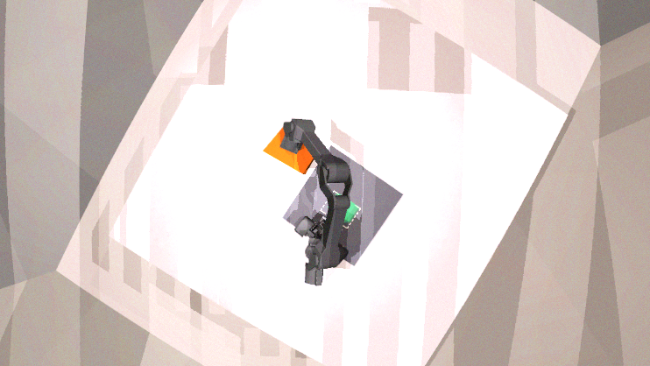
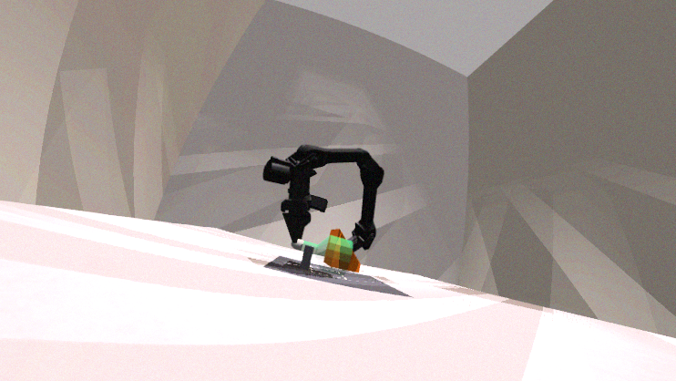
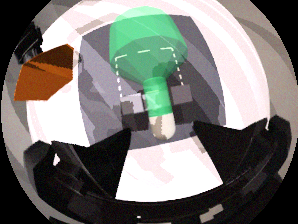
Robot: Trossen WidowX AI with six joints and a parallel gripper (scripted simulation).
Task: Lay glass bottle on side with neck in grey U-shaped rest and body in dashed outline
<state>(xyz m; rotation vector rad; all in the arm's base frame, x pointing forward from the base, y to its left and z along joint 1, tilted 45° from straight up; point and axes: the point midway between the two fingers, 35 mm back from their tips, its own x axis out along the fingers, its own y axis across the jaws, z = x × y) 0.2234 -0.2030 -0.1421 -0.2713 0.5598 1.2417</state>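
My gripper tip is now 5 cm to the right of the green glass bottle and 1 cm short of it. Round my gripper tip: dark grey mat (11 cm to the left, 6 cm below, 2 cm ahead).
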